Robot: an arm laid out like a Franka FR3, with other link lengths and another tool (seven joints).
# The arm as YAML. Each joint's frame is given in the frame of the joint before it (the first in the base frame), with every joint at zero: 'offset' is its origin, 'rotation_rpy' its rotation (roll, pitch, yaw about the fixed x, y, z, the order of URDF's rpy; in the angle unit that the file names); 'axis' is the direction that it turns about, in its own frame. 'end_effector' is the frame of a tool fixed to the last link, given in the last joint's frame.
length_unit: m
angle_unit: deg
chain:
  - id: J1
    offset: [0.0, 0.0, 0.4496]
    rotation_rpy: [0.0, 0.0, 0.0]
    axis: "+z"
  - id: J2
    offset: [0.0, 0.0, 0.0]
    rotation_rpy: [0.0, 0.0, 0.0]
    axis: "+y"
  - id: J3
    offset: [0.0, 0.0, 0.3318]
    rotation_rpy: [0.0, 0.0, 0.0]
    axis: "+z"
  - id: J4
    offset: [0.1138, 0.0, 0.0]
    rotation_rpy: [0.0, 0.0, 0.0]
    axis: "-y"
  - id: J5
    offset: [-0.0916, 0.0, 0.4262]
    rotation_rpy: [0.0, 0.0, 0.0]
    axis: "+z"
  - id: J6
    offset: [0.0, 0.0, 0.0]
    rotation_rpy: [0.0, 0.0, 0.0]
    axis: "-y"
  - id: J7
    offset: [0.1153, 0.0, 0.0]
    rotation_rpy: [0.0, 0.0, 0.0]
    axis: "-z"
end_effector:
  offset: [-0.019, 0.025, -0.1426]
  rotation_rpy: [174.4, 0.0, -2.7]
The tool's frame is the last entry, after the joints.
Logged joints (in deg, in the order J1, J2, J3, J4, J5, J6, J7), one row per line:
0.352, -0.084, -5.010, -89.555, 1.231, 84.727, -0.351
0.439, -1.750, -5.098, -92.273, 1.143, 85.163, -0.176
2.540, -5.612, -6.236, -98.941, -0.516, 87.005, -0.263
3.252, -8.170, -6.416, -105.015, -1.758, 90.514, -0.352
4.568, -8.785, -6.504, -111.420, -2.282, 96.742, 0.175
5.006, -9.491, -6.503, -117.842, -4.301, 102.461, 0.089
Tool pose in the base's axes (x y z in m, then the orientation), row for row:
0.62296, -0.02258, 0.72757, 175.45, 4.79, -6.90
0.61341, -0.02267, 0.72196, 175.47, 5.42, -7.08
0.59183, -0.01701, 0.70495, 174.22, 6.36, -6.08
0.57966, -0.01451, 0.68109, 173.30, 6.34, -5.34
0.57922, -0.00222, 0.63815, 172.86, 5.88, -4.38
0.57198, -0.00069, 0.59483, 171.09, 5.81, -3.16
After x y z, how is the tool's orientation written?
As angles about the fixed x, y, z axes (roll, pitch, yaw), in degrees.
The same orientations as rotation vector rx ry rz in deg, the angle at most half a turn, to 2 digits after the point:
175.28, -10.27, -7.75
175.29, -10.51, -8.72
174.06, -8.75, -10.14
173.16, -7.51, -10.06
172.74, -6.05, -9.28
170.98, -4.04, -9.04

